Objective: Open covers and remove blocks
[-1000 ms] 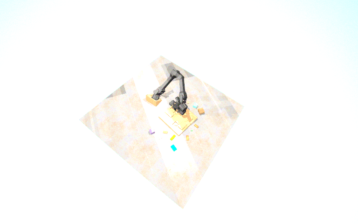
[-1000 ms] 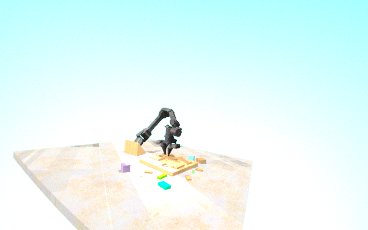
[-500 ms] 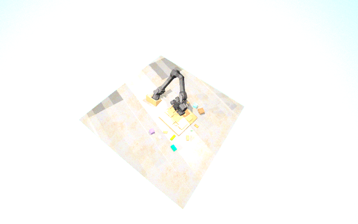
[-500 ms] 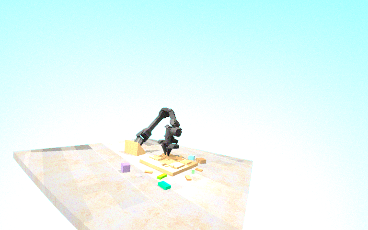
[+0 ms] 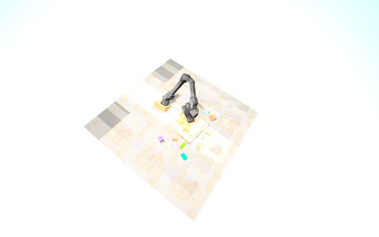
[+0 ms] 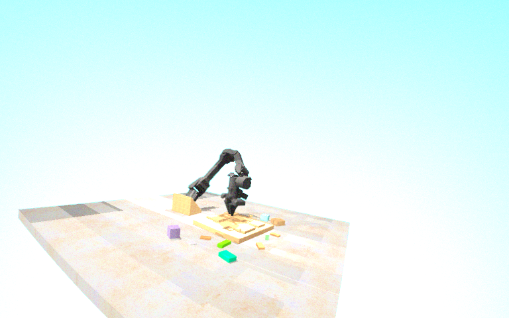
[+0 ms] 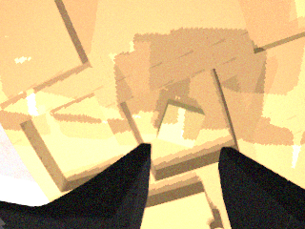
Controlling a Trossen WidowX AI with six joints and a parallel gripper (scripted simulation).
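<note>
Now: gripper tip 50 mm short of the tan puzzle board, 30 mm above it and 10 mm to the left of it. Also, from my gripper tip: light cyan block 210 mm to the left, 130 mm ahead, 30 mm below; then purple cube 320 mm to the right, 90 mm behind, 30 mm below; then bright green bar 250 mm to the right, 110 mm ahead, 40 mm below.
</note>
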